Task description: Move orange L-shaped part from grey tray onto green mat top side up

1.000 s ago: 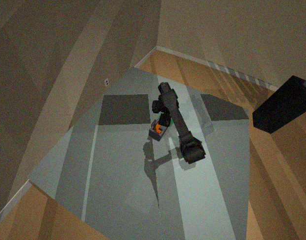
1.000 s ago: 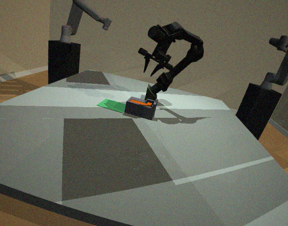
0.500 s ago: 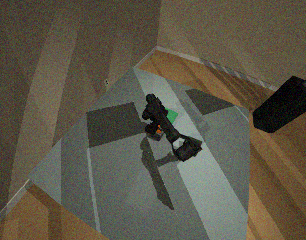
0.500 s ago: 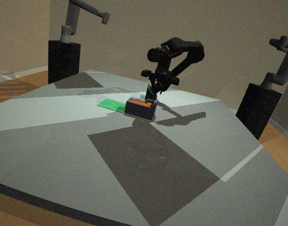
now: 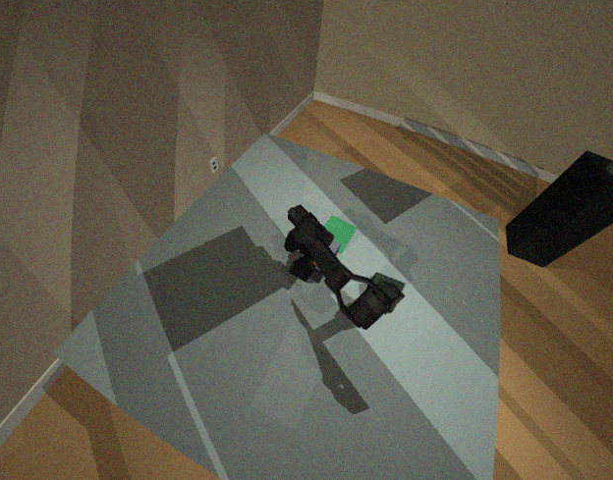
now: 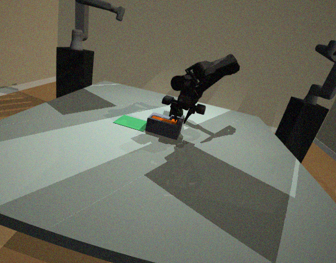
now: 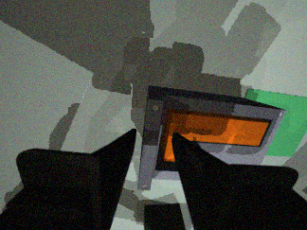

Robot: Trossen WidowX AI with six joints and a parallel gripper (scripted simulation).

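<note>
The orange L-shaped part lies 50 mm to the right of my gripper tip, 20 mm below it and 10 mm behind it. The rest, counted from my gripper tip: green mat: 220 mm to the right, 80 mm below, 30 mm behind.
</note>
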